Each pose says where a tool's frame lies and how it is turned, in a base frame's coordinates. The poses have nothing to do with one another.
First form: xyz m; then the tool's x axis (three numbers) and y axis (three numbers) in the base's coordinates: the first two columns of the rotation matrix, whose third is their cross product.
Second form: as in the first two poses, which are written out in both.
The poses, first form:
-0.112 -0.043 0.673 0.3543 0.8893 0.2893 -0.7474 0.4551 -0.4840
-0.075 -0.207 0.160 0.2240 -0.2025 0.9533 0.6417 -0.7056 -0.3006
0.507 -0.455 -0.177 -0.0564 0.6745 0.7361 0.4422 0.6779 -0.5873
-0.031 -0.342 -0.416 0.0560 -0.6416 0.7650 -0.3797 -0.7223 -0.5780
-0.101 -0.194 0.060 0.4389 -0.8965 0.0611 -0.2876 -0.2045 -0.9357
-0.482 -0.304 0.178 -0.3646 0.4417 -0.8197 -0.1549 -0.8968 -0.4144
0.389 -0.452 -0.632 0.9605 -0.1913 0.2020 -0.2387 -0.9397 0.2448
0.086 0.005 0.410 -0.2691 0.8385 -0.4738 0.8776 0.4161 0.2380
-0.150 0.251 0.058 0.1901 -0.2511 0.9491 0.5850 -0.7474 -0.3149
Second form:
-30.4 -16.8 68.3 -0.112 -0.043 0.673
-95.3 -72.4 -42.1 -0.075 -0.207 0.160
-119.8 -47.4 94.8 0.507 -0.455 -0.177
-116.2 -49.9 -85.0 -0.031 -0.342 -0.416
-110.4 -3.5 -63.9 -0.101 -0.194 0.060
-46.3 55.1 129.5 -0.482 -0.304 0.178
165.5 -11.7 -11.3 0.389 -0.452 -0.632
164.3 28.3 107.8 0.086 0.005 0.410
-89.1 -71.6 -52.9 -0.150 0.251 0.058

